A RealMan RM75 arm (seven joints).
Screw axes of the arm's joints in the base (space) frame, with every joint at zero. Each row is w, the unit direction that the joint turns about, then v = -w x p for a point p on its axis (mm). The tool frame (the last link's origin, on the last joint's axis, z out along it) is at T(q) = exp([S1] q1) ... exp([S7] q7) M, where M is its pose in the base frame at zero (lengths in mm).
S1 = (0, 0, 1, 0, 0, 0)
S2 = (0, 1, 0, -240.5, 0, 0)
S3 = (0, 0, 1, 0, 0, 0)
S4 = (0, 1, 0, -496.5, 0, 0)
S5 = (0, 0, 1, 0, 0, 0)
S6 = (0, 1, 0, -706.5, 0, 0)
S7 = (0, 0, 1, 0, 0, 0)
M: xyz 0 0 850.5 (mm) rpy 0 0 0 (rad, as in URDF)
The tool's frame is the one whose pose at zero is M.
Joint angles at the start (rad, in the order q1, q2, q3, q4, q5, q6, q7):
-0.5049 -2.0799 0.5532 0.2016 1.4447 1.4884 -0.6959
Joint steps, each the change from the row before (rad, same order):
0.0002 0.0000 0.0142 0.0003 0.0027 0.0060 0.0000
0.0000 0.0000 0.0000 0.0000 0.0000 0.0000 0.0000
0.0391 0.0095 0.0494 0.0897 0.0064 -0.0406 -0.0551
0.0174 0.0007 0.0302 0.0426 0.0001 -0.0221 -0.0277
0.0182 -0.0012 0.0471 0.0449 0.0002 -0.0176 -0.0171
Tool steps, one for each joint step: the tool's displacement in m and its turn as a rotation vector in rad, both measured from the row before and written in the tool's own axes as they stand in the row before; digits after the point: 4 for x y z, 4 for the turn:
-0.0006 0.0027 0.0005 -0.0182 -0.0039 0.0012
0.0000 0.0000 0.0000 0.0000 0.0000 0.0000
0.0008 -0.0131 -0.0122 0.0101 -0.0661 0.0297
-0.0004 -0.0041 -0.0038 0.0017 -0.0309 0.0097
-0.0008 -0.0005 -0.0021 -0.0166 -0.0327 0.0220

